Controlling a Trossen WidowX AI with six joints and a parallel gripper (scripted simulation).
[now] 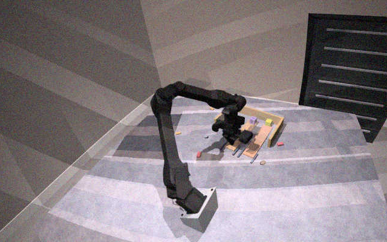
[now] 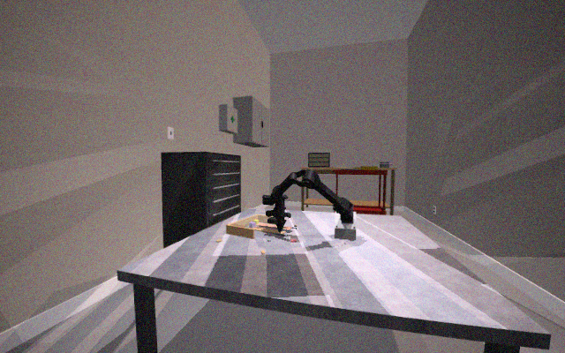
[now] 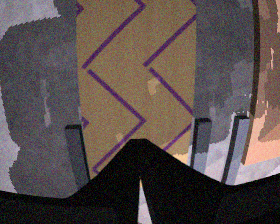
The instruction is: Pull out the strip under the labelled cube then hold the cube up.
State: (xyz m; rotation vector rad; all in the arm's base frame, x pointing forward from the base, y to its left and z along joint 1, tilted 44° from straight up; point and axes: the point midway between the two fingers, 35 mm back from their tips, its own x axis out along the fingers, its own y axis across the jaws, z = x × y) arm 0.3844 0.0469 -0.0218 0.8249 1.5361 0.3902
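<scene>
The strip lies 70 mm ahead of my gripper tip and 120 mm to the right of it. From my gripper tip the other things lie so: grey disc: 20 mm ahead, 150 mm to the left; tan pebble: 70 mm behind, 160 mm to the right.
</scene>
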